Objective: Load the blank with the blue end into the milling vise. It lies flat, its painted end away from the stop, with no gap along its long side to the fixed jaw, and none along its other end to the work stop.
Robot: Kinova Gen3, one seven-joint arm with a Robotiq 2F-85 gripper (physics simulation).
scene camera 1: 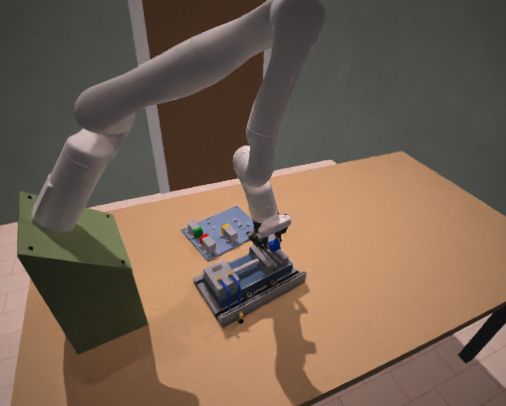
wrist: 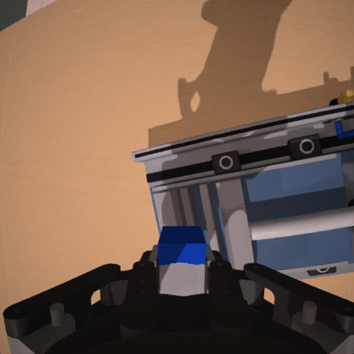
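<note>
The blank with the blue end point(scene camera 1: 274, 245) point(wrist: 182, 254) is between the fingers of my gripper point(wrist: 180, 256), its grey part gripped and its blue end pointing out. My gripper point(scene camera 1: 264, 241) is shut on it, above the jaw end of the milling vise point(scene camera 1: 250, 281) point(wrist: 295, 200). In the wrist view the blue end overlaps the outer jaw area, and the jaws point(wrist: 235, 220) run up beside it. The blank appears above the jaws; its exact height is unclear. The work stop cannot be made out. The lower part of the jaws is hidden behind the blank and fingers.
A blue board point(scene camera 1: 220, 250) behind the vise carries blanks with a green end point(scene camera 1: 198, 232), a red end point(scene camera 1: 204, 238) and a yellow end point(scene camera 1: 226, 229). Blue hoses point(scene camera 1: 229, 295) hang over the vise's front side. A green pedestal point(scene camera 1: 85, 295) stands at the left.
</note>
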